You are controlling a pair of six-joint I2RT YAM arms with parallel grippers.
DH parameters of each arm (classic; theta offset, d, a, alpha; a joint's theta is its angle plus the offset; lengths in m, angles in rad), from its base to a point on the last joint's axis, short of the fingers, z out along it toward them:
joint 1: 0 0.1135 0.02 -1.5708
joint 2: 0 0 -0.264 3.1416
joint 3: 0.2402 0 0.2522 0
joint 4: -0.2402 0 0.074 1.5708
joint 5: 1.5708 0 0 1.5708
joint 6: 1.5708 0.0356 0 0
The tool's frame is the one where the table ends.
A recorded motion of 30 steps. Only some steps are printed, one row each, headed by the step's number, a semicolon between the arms.
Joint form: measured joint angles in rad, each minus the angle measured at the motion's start. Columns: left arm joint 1, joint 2, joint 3, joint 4, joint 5, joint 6; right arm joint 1, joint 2, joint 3, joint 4, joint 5, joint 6.
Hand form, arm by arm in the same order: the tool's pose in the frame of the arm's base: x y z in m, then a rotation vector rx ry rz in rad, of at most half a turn. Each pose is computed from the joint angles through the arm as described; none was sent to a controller.
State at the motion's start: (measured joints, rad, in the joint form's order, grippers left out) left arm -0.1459 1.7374 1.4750 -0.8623 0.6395 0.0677; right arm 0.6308 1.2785 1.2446 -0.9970 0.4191 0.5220
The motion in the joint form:
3: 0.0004 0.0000 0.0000 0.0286 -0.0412 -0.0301; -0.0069 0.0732 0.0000 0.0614 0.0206 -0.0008
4: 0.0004 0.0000 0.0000 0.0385 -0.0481 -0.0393; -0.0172 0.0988 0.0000 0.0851 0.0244 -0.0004
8: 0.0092 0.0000 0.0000 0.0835 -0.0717 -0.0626; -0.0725 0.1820 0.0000 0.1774 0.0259 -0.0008
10: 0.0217 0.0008 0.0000 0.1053 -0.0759 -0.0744; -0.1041 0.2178 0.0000 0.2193 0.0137 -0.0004
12: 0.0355 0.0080 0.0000 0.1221 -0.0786 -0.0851; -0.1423 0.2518 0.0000 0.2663 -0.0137 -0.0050
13: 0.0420 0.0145 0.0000 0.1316 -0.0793 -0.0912; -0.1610 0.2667 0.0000 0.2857 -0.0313 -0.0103
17: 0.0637 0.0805 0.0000 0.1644 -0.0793 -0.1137; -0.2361 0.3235 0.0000 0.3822 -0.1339 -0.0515
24: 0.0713 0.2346 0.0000 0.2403 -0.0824 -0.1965; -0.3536 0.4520 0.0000 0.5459 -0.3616 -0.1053
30: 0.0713 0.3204 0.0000 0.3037 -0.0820 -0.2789; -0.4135 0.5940 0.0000 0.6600 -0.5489 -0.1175
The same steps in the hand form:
3: 0.3564 -0.0725 0.2763 0.4282 2.5555 -0.8295; 0.2248 0.1432 0.3129 0.0222 2.4707 -0.1020
4: 0.3574 -0.0724 0.2766 0.4173 2.5519 -0.8215; 0.2322 0.1449 0.3078 0.0362 2.4702 -0.1117
8: 0.3624 -0.0692 0.2785 0.3812 2.5244 -0.7864; 0.2602 0.1444 0.2907 0.1070 2.4618 -0.1307
10: 0.3654 -0.0648 0.2793 0.3545 2.5094 -0.7764; 0.2732 0.1416 0.2828 0.1439 2.4623 -0.1266
12: 0.3689 -0.0600 0.2776 0.3253 2.5044 -0.7697; 0.2869 0.1366 0.2751 0.1794 2.4640 -0.1061
13: 0.3712 -0.0577 0.2759 0.3101 2.5036 -0.7680; 0.2929 0.1336 0.2715 0.1910 2.4683 -0.0938
17: 0.3852 -0.0507 0.2538 0.2448 2.5422 -0.7752; 0.3174 0.1214 0.2585 0.2041 2.4777 -0.0025
24: 0.4100 -0.0495 0.1987 0.1018 2.6414 -0.8120; 0.3579 0.0997 0.2245 0.1992 2.5107 0.2127
30: 0.4219 -0.0504 0.1673 -0.0160 2.6822 -0.8415; 0.3839 0.0895 0.1804 0.1885 2.5676 0.4054

